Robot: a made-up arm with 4 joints.
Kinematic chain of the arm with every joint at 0, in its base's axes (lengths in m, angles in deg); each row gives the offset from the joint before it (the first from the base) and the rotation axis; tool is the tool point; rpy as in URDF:
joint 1: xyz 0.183 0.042 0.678 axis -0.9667 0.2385 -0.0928
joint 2: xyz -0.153 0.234 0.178 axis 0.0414 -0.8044 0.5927
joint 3: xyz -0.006 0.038 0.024 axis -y
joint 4: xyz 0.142 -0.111 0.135 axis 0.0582 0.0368 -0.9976
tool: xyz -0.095 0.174 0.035 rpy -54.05 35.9 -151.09
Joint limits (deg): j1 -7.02..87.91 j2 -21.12..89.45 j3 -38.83..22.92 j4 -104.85..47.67
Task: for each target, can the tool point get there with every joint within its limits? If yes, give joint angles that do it. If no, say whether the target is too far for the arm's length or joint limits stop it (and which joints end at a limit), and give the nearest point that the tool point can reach.
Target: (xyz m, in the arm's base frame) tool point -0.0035 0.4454 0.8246
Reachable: yes | joints 42.70 54.82 -29.10 -40.38
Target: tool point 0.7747 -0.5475 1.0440
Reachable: no: too far | nearest point 0.1037 0.0162 0.9830 | short by 0.878 m
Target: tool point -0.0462 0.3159 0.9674
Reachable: yes | joints 15.76 31.18 -7.15 -47.04
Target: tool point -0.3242 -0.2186 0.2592
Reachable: no: joint limits stop it (at a limit: joint 1, joint 2, joint 3) | nearest point -0.0979 0.3057 0.5908 | short by 0.660 m
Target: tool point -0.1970 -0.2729 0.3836
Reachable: no: joint limits stop it (at a limit: joint 1, joint 2, joint 3) | nearest point -0.0539 0.0732 0.8325 | short by 0.585 m
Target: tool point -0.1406 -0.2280 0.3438
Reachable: no: joint limits stop it (at a limit: joint 1, joint 2, joint 3) | nearest point -0.0548 0.0741 0.8321 | short by 0.581 m
